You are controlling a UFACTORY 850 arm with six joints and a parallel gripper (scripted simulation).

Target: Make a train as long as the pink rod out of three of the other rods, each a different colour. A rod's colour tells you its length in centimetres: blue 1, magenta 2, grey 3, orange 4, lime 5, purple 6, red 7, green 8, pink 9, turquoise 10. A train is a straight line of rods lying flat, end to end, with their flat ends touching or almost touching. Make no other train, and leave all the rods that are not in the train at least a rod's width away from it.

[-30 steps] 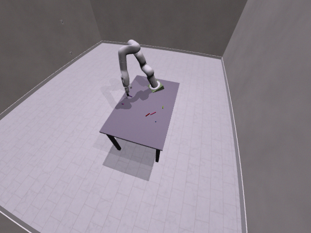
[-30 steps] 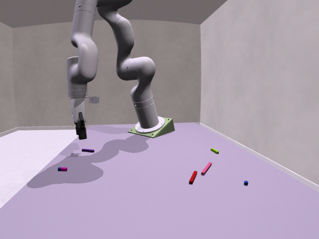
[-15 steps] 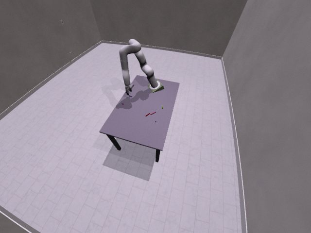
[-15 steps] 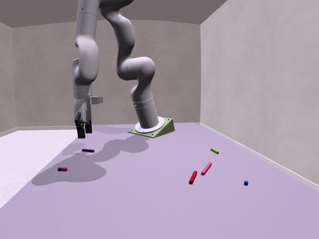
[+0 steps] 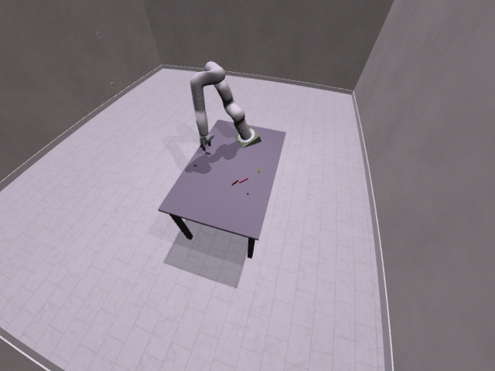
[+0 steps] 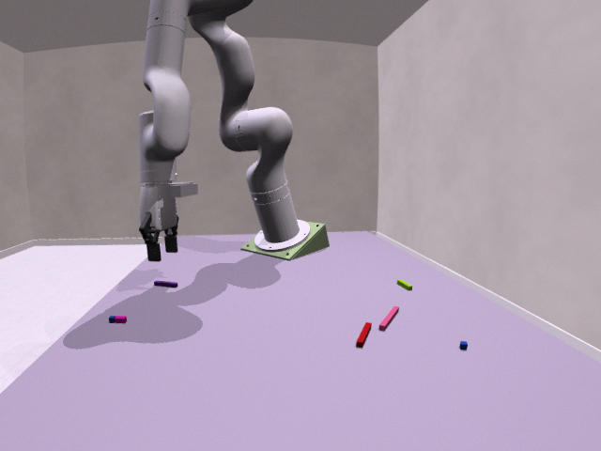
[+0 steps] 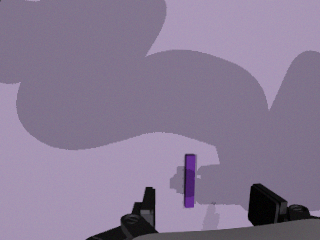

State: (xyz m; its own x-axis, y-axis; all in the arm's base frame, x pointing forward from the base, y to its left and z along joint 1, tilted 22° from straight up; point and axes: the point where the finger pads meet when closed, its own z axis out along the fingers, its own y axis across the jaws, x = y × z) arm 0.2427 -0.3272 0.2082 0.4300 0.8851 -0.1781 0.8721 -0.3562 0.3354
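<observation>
My hand is 8 cm above the purple rod. Round my hand: magenta rod 18 cm ahead, 8 cm to the right, 8 cm below; pink rod 39 cm to the left, 32 cm ahead, 8 cm below; red rod 35 cm ahead, 32 cm to the left, 8 cm below.
</observation>
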